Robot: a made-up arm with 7 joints.
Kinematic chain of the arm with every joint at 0, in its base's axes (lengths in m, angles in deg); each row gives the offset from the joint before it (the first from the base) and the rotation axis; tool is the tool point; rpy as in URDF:
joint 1: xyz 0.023 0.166 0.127 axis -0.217 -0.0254 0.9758
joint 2: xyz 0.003 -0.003 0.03 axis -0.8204 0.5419 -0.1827
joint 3: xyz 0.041 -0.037 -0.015 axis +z
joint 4: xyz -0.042 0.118 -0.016 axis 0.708 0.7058 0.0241
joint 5: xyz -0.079 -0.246 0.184 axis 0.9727 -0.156 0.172
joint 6: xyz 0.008 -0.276 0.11 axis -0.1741 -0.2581 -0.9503
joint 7: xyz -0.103 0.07 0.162 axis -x
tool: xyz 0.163 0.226 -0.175 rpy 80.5 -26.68 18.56
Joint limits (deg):
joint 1: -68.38..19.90
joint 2: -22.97..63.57
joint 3: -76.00..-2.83
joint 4: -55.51..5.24
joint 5: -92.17..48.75
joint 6: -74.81..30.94
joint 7: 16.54..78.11
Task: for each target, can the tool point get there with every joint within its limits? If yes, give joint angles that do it. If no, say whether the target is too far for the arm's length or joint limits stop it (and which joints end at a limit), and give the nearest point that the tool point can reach.
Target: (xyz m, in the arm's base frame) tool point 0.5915 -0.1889 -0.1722
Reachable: no: joint limits stop it (at a limit: joint 1, joint 2, joint 3, joint 4, joint 5, joint 6, joint 7) | nearest point 0.6019 0.0774 -0.0518 | short by 0.292 m
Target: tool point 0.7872 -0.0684 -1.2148
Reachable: no: too far | nearest point 0.3480 0.2395 -0.1798 | short by 1.166 m
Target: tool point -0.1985 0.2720 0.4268
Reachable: yes | joints 9.84 -1.39 -61.87 -3.74 -38.17 -53.67 22.73
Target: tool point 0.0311 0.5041 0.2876
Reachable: yes | joints -23.48 50.21 -52.61 -42.54 15.14 -45.39 24.12
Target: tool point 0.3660 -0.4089 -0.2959
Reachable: no: joint limits stop it (at a limit: joint 1, joint 2, joint 3, joint 4, joint 6, joint 7) | nearest point 0.2191 -0.2260 -0.0215 | short by 0.361 m
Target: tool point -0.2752 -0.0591 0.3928
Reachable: yes | joints 6.62 -14.50 -54.06 -22.77 -8.17 18.67 60.08
